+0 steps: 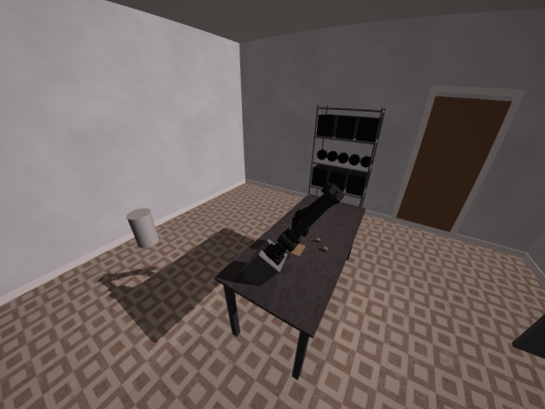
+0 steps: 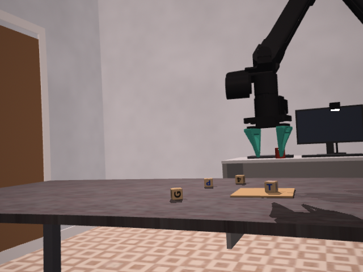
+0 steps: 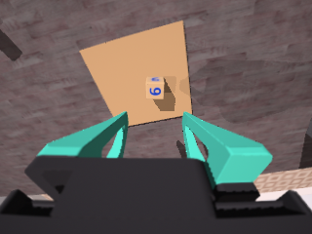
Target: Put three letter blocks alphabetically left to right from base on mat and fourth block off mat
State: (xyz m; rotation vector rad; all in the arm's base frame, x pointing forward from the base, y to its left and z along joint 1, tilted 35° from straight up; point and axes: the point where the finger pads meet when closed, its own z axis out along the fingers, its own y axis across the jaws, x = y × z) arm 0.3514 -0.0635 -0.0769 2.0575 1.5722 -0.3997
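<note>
My gripper is now 80 mm above the block. Round my hand: mat: 20 mm ahead, 100 mm below.
</note>
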